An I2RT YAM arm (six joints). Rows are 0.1 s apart.
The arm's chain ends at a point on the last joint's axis. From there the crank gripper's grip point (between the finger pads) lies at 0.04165 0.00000 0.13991 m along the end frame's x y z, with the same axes.
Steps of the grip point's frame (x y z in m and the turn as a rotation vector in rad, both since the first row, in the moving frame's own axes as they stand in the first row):
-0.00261 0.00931 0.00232 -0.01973 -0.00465 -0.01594
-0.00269 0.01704 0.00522 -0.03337 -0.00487 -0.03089
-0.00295 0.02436 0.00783 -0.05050 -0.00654 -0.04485
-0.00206 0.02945 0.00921 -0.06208 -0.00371 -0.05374
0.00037 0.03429 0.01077 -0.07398 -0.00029 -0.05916
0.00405 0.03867 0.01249 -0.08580 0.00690 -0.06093
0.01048 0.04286 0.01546 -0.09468 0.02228 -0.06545
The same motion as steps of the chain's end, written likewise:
-0.00198 0.00721 0.00215 -0.01973 -0.00465 -0.01594
-0.00206 0.01365 0.00508 -0.03337 -0.00487 -0.03089
-0.00215 0.01914 0.00769 -0.05050 -0.00654 -0.04485
-0.00171 0.02299 0.00926 -0.06208 -0.00371 -0.05374
0.00018 0.02641 0.01105 -0.07398 -0.00029 -0.05916
0.00280 0.02926 0.01319 -0.08580 0.00690 -0.06093
0.00704 0.03251 0.01692 -0.09468 0.02228 -0.06545

